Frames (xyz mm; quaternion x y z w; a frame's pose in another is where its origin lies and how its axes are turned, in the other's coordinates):
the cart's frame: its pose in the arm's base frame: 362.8 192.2 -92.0 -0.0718 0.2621 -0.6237 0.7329
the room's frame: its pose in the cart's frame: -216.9 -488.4 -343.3 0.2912 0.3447 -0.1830 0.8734
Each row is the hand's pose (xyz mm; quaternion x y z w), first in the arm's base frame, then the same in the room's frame.
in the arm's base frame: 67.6 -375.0 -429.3 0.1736 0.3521 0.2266 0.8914
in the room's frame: 518.1 643.5 274.5 -0.5436 0.1125 0.7366 0.3864
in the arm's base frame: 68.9 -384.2 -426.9 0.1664 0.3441 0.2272 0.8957
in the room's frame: 520.6 648.1 282.5 -0.5422 0.1022 0.7407 0.3833
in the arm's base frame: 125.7 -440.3 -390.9 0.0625 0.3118 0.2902 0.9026
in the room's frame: 501.4 716.8 333.4 -0.5847 0.0244 0.7553 0.2950
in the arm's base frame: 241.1 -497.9 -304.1 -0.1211 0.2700 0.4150 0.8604
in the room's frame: 422.2 830.4 403.9 -0.6583 -0.0861 0.7400 0.1081
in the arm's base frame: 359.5 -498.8 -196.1 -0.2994 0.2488 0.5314 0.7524
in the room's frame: 295.7 919.7 445.4 0.7222 0.1669 -0.6645 0.0947
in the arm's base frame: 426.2 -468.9 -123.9 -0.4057 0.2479 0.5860 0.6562
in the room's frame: 199.8 955.5 453.5 0.7551 0.2052 -0.5842 0.2153
